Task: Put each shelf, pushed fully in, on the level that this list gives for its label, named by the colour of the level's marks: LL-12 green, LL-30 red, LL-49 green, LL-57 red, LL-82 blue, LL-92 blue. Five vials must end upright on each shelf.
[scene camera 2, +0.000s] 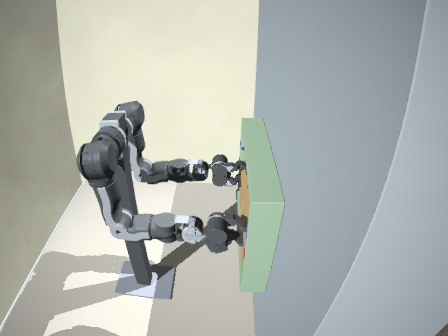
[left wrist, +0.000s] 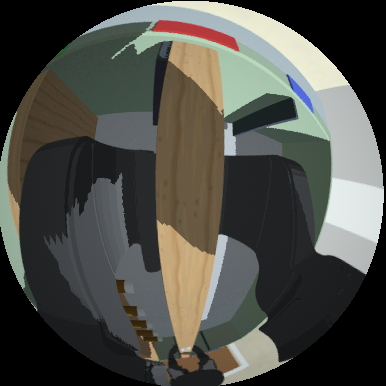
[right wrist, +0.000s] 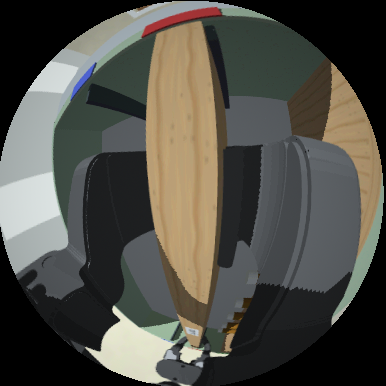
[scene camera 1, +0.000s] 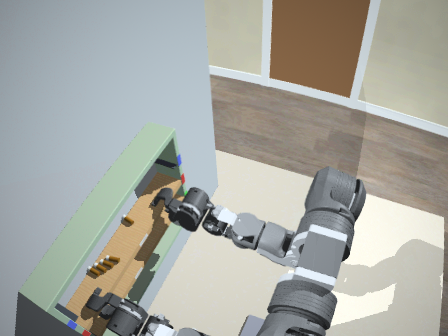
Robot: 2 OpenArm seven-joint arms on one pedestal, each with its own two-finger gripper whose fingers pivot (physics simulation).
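Observation:
A wooden shelf (scene camera 1: 131, 245) (scene camera 2: 244, 195) (left wrist: 187, 295) (right wrist: 182, 100) lies across the case at the red marks (left wrist: 197, 34) (right wrist: 182, 20); its label is too small to read. My left gripper (scene camera 1: 95, 301) (scene camera 2: 240, 172) (left wrist: 190, 200) and right gripper (scene camera 1: 159, 198) (scene camera 2: 242, 227) (right wrist: 184, 200) are shut on its front, near opposite ends, one finger above and one below. Scene camera 1 shows one vial (scene camera 1: 128, 220) apart from a cluster of vials (scene camera 1: 100, 268); I cannot tell whether they are upright. In the wrist views, several upright vials (left wrist: 131, 311) (right wrist: 245, 302) stand on the shelf below (left wrist: 50, 115) (right wrist: 355, 125).
The green case (scene camera 1: 100, 200) (scene camera 2: 267, 240) surrounds the shelves. Short dark brackets (left wrist: 267, 116) (right wrist: 112, 101) stick out at the blue marks (left wrist: 300, 94) (right wrist: 83, 81), above the held shelf. The case's side walls stand close beyond each gripper. A grey-blue wall (scene camera 1: 100, 75) (scene camera 2: 330, 125) is behind the case.

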